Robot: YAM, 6 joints.
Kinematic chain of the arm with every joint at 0, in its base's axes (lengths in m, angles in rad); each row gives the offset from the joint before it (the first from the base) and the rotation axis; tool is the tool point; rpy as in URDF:
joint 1: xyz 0 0 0.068 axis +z
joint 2: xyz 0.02 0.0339 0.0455 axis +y
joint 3: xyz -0.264 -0.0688 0 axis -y
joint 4: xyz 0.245 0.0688 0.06 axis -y
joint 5: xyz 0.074 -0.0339 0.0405 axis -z
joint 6: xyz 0.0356 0 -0.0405 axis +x
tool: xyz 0 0 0 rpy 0 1.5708 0
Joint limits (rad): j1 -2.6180..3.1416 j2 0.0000..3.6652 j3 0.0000..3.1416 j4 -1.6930..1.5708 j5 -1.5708..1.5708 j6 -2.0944..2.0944
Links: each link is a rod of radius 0.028 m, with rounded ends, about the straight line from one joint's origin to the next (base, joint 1, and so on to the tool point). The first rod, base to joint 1, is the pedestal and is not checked.
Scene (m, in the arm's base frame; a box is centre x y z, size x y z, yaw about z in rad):
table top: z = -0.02
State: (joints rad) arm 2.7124 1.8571 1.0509 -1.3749 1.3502 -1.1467
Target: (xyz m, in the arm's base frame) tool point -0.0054 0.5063 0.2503
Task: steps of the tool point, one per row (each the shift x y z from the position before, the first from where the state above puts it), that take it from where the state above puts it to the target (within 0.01 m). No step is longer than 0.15 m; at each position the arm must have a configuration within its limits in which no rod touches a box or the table.
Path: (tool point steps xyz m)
1: -0.0090 0.0980 0.0106
2: 0.0326 0.1067 0.0180
3: 0.0774 0.0961 0.0253
4: 0.1161 0.0655 0.0319

